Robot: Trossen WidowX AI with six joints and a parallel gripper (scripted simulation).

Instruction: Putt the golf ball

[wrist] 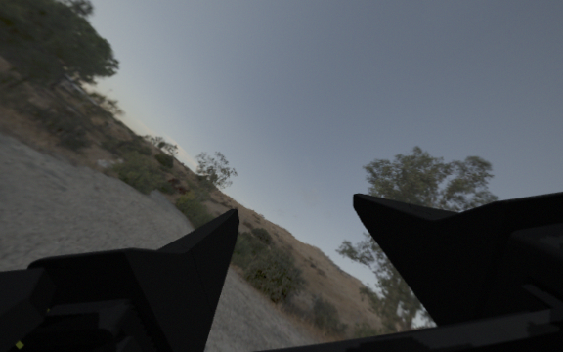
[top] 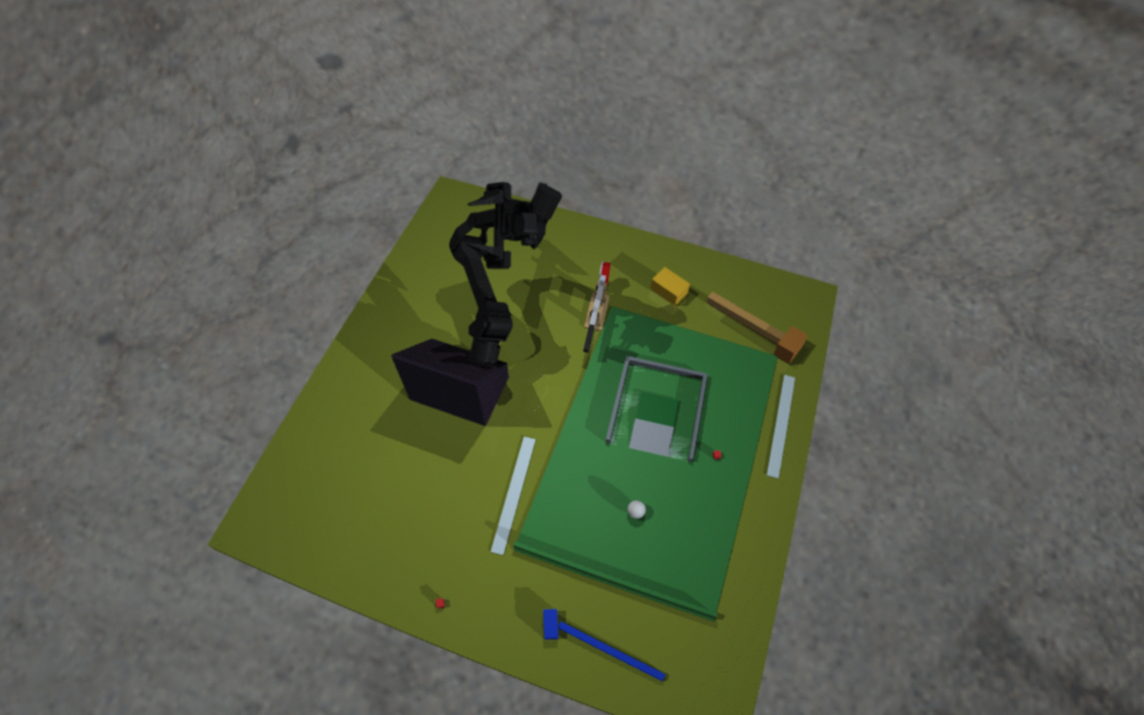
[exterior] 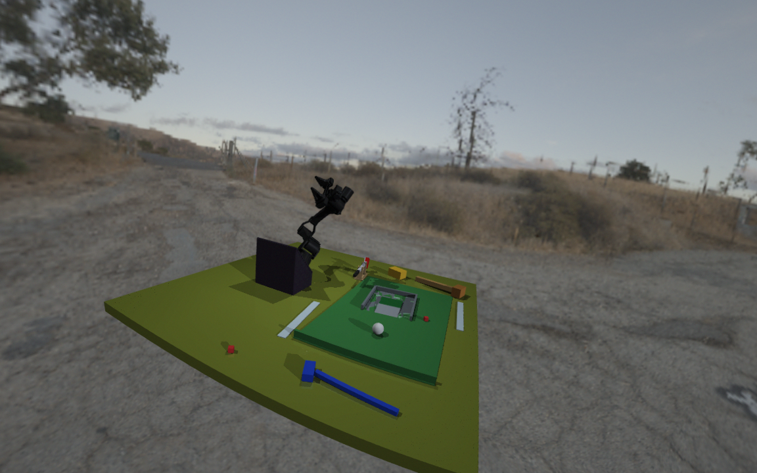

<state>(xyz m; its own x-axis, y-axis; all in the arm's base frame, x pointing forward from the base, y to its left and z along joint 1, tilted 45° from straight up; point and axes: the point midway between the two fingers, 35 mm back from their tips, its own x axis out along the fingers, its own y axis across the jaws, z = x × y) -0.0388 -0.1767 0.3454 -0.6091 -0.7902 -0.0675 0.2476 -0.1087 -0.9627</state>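
The red putter is 43 cm below my gripper tip, 25 cm ahead of it and 17 cm to the left of it. The rest, counted from my gripper tip: white golf ball 47 cm below, 47 cm ahead, 36 cm to the right; then green mat 49 cm below, 49 cm ahead, 17 cm to the right; then yellow block 47 cm below, 44 cm ahead, 31 cm to the left.
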